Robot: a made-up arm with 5 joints.
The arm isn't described. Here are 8 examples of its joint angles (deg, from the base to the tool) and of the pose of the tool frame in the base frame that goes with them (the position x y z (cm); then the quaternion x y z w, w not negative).
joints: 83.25 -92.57 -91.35 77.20 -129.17
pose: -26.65 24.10 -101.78 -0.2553 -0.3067 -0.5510 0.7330
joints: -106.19 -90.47 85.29 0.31 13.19
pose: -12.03 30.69 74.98 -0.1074 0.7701 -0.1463 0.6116
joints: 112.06 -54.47 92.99 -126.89 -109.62
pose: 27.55 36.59 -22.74 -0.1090 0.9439 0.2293 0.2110
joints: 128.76 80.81 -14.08 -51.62 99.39
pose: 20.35 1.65 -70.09 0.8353 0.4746 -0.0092 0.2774
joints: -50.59 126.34 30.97 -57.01 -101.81
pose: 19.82 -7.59 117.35 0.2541 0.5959 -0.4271 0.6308
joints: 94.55 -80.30 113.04 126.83 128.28
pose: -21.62 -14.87 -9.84 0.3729 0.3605 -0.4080 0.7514
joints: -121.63 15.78 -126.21 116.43 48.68
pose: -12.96 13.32 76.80 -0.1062 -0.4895 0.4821 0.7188
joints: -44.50 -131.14 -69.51 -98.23 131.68
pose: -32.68 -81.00 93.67 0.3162 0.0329 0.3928 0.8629
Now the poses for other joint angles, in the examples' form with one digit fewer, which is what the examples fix.
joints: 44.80 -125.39 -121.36 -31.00 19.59
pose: -15.0 -54.8 -37.4 -0.723 0.634 -0.174 0.211
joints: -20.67 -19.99 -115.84 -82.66 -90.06
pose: -50.9 -59.6 22.7 -0.827 0.212 -0.117 0.508
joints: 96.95 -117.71 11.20 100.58 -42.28
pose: -3.0 -16.6 -40.4 0.471 0.854 -0.157 0.157
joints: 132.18 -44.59 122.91 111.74 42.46
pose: -6.8 48.8 -18.3 0.116 0.155 -0.848 0.494
